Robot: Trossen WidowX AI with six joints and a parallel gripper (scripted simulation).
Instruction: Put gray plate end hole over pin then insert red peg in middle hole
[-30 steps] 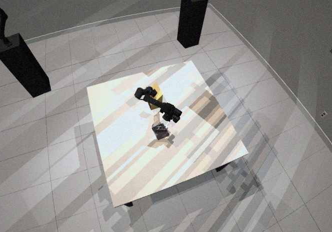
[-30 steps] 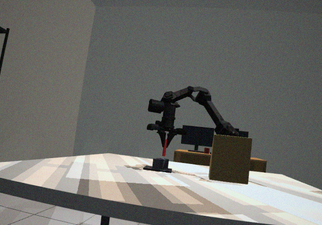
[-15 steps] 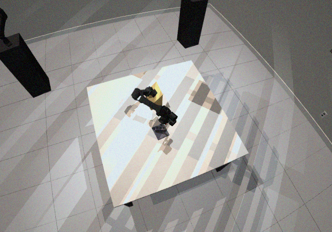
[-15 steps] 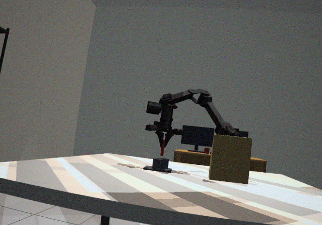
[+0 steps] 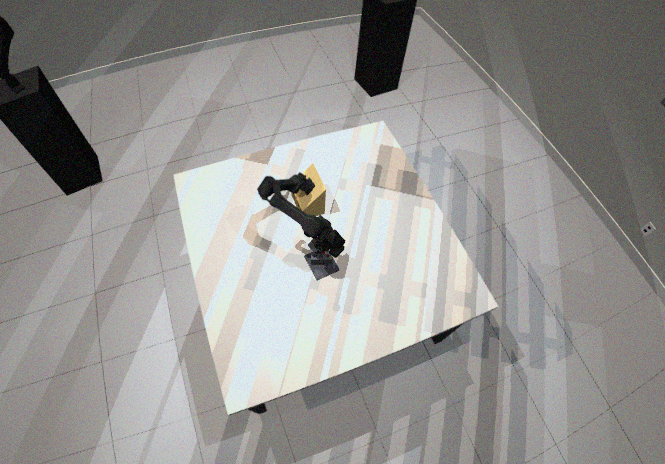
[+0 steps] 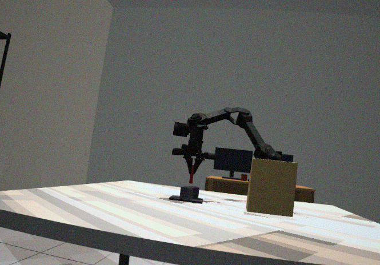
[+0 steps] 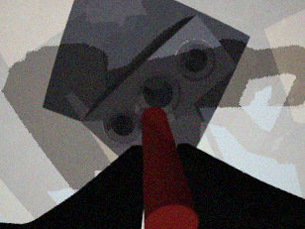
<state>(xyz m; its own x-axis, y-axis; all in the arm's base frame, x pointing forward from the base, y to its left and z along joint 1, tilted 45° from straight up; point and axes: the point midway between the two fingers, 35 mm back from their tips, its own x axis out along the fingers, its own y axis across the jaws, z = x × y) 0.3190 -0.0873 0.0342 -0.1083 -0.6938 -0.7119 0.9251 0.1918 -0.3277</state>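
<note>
The gray plate is 10 mm to the right of my gripper tip and 70 mm below it. From my gripper tip the other things lie so: dark flat base (10 mm ahead, 110 mm below); red peg (right at my gripper tip).
</note>
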